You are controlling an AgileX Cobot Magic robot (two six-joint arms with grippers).
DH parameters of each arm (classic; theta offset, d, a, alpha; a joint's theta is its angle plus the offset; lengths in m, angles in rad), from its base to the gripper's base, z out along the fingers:
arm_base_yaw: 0 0.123 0 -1.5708
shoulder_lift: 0.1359 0 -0.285 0
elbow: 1.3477 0 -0.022 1.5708
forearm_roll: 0 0.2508 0 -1.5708
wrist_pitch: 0 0 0.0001 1.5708
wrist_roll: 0 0.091 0 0
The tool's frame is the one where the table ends.
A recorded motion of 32 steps. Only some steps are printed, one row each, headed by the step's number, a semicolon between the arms.
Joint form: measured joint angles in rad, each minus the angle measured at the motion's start. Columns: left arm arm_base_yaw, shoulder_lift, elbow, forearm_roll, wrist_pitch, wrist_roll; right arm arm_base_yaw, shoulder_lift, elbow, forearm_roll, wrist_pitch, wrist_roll.
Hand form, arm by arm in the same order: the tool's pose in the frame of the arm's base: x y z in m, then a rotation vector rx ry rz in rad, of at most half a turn. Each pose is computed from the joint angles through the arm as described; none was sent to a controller.
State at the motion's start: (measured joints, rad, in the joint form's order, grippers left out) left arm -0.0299 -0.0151 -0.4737 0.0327 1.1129 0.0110; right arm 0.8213 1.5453 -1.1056 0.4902 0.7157 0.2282
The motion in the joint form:
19: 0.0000 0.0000 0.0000 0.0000 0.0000 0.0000; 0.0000 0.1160 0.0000 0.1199 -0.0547 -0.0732
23: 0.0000 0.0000 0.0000 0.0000 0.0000 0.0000; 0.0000 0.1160 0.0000 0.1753 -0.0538 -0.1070
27: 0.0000 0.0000 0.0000 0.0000 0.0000 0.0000; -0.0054 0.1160 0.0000 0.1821 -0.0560 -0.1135
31: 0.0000 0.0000 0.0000 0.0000 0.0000 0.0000; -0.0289 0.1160 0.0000 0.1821 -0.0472 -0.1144
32: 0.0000 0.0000 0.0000 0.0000 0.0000 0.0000; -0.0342 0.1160 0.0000 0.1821 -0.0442 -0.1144
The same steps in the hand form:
19: -0.0064 0.0029 0.2658 0.0408 2.1070 0.0282; 0.2089 0.2715 0.2338 -0.3715 2.8248 0.9075
23: -0.0064 0.0029 0.2658 0.0408 2.1070 0.0282; 0.2075 0.2738 0.2354 -0.3651 2.8220 0.9584
27: -0.0064 0.0029 0.2658 0.0408 2.1070 0.0282; 0.2090 0.2730 0.2357 -0.3584 2.8178 0.9633
31: -0.0064 0.0029 0.2658 0.0408 2.1070 0.0282; 0.2147 0.2678 0.2355 -0.3306 2.8234 0.9579
32: -0.0064 0.0029 0.2658 0.0408 2.1070 0.0282; 0.2158 0.2666 0.2354 -0.3247 2.8256 0.9567

